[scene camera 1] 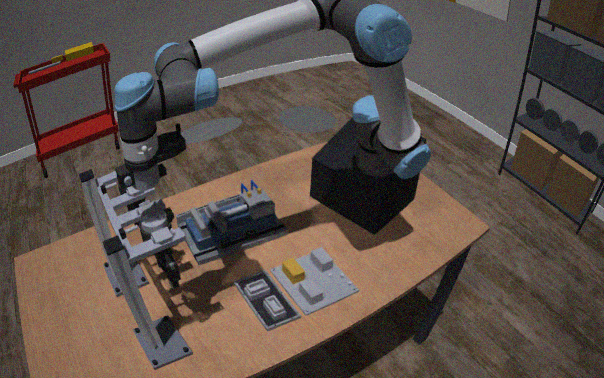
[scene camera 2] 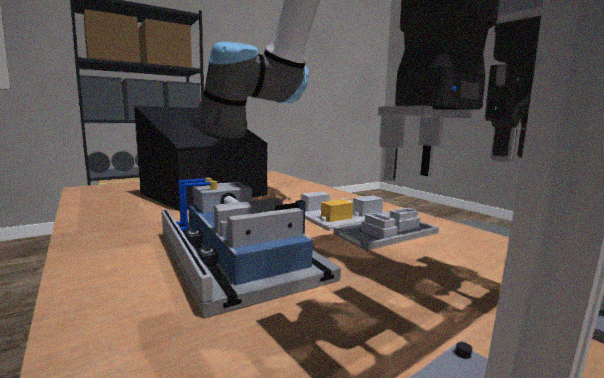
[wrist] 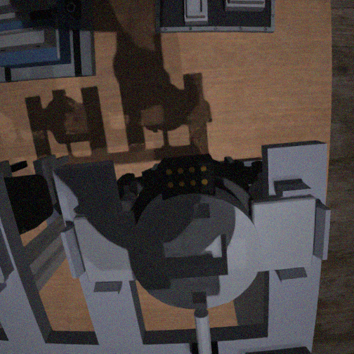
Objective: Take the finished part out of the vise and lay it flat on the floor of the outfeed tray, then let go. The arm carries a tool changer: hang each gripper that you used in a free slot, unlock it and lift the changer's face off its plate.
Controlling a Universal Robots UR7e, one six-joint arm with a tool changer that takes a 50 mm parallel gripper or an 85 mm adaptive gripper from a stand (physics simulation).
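Places are measured from the arm's base along level axes (x back, y right, z up), in millimetres.
Pixels of known places: arm's base, link origin: (scene camera 1: 379, 157) (scene camera 2: 219, 127).
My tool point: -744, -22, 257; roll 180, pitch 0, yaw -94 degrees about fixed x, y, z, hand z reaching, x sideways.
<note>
Ahead of a thing's pixels: the offset from my tool point to its top centre, as dx, dy, dz. "*": to the spot under its first point.
My arm's bare changer face (scene camera 1: 144, 176) is lifted off the round plate {* +9, +20, -101} (scene camera 1: 153, 214) (wrist: 195, 240) of the adaptive gripper (scene camera 1: 172, 281) (scene camera 2: 514, 150). This gripper hangs in the near slot of the stand (scene camera 1: 132, 295) (scene camera 2: 555, 200) (wrist: 107, 315). Its finger linkages stand apart and it holds no part; the plate hides its fingertips in the wrist view. The parallel gripper (scene camera 2: 410, 162) hangs in another slot, jaws apart. The vise {+313, +210, -351} (scene camera 1: 201, 237) (scene camera 2: 272, 260) shows no part between its jaws. The dark outfeed tray {* +210, -171, -445} (scene camera 1: 283, 324) (wrist: 215, 29) holds two hollow grey parts {* +231, -39, -423} (scene camera 1: 257, 286) {* +222, -122, -423} (scene camera 1: 274, 306).
A light plate {* +363, -197, -445} (scene camera 1: 334, 303) beside the tray carries a yellow block {+344, -51, -406} (scene camera 1: 293, 270) (scene camera 2: 337, 210) and two grey blocks {+433, -67, -406} (scene camera 1: 322, 259) {+329, -139, -406} (scene camera 1: 311, 292). The black robot base (scene camera 1: 360, 190) (scene camera 2: 220, 170) stands behind the vise. The stand's posts and arms surround the hung grippers.
</note>
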